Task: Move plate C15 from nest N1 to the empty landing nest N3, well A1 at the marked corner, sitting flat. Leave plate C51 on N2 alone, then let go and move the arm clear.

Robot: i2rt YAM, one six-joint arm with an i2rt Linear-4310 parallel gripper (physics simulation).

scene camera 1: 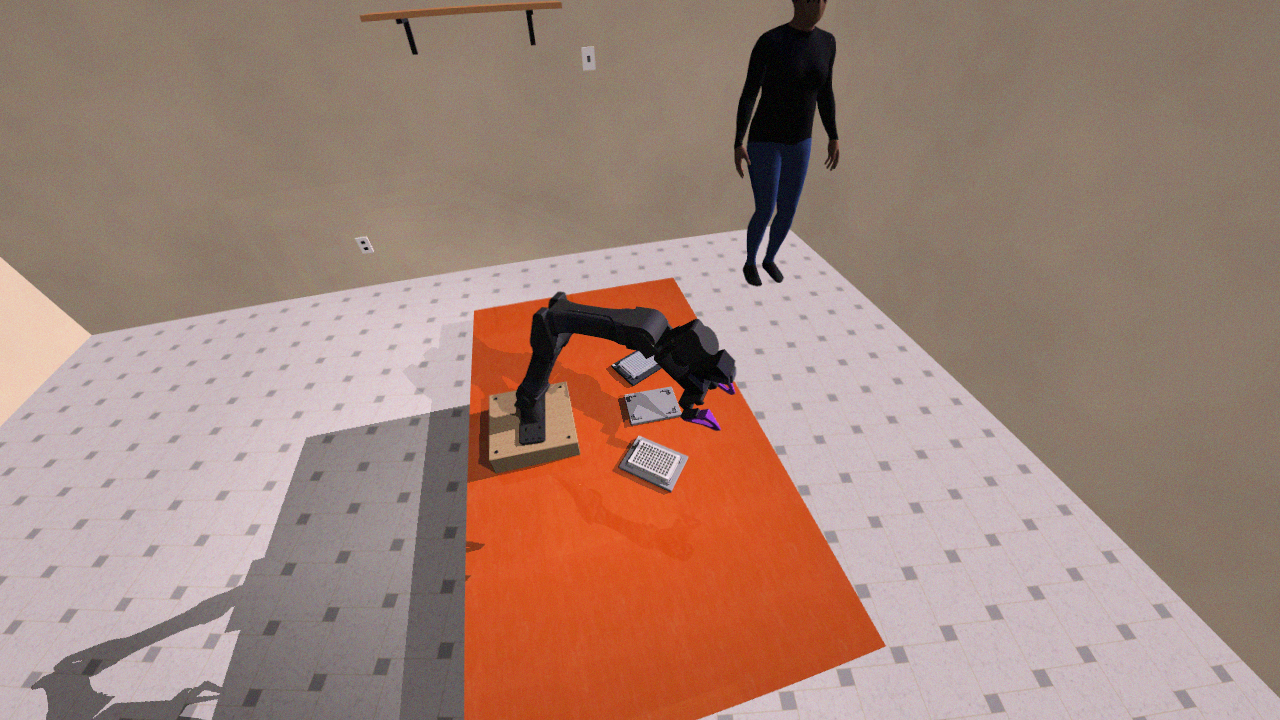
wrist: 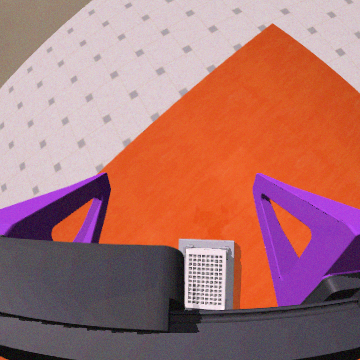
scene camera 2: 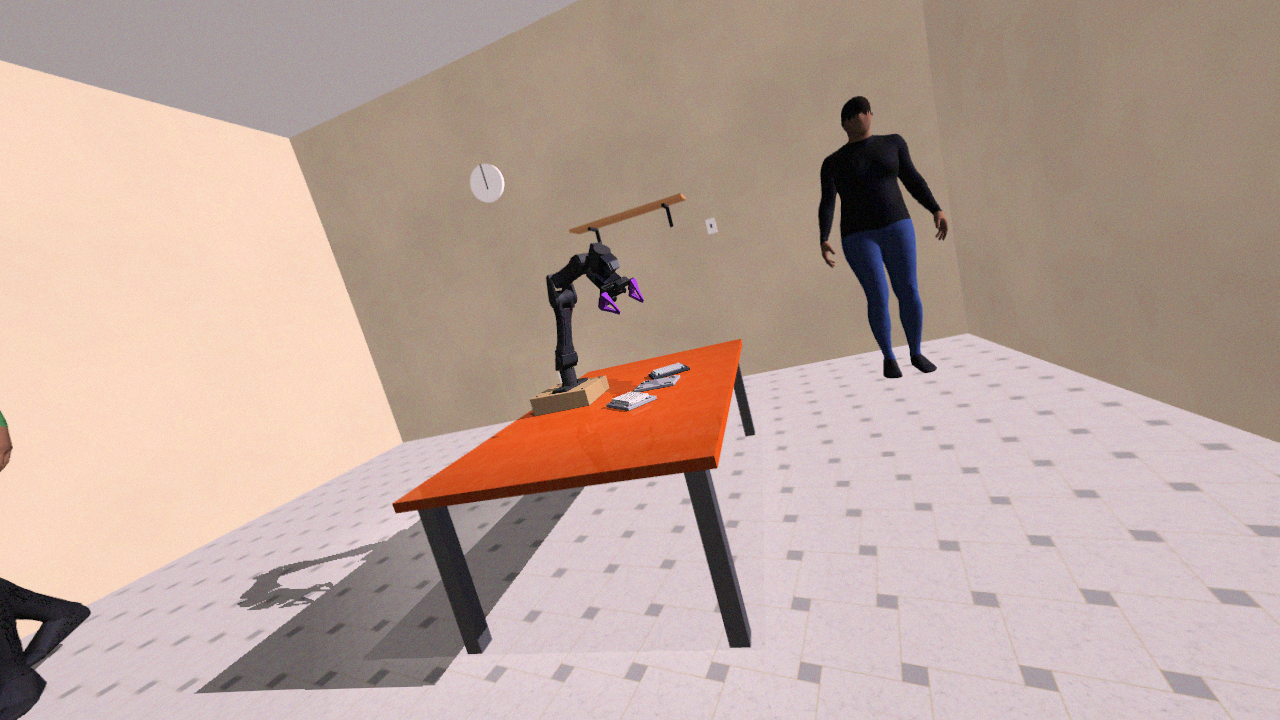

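A white plate with a grid of wells (scene camera 1: pixel 654 459) (scene camera 2: pixel 631 399) (wrist: pixel 205 279) sits on a grey nest (wrist: pixel 205 243) at the near end of the row. A second pale plate (scene camera 1: pixel 637 364) (scene camera 2: pixel 668 369) sits on the far nest, partly behind the arm in scene camera 1. Between them is the empty grey nest (scene camera 1: pixel 651 405) (scene camera 2: pixel 659 382) with dark corner marks. The plate labels and the A1 mark are too small to read. My gripper (scene camera 1: pixel 723 408) (scene camera 2: pixel 629 305) (wrist: pixel 181 180), with purple fingers, is wide open and empty, high above the table and apart from both plates.
The black arm stands on a wooden base block (scene camera 1: pixel 554 429) (scene camera 2: pixel 569 395) on the orange table (scene camera 1: pixel 626 608) (scene camera 2: pixel 572 452) (wrist: pixel 215 130), behind the nests. A person in black and blue (scene camera 1: pixel 787 98) (scene camera 2: pixel 872 192) stands beyond the table. Part of another person (scene camera 2: pixel 22 635) shows at the left edge of scene camera 2.
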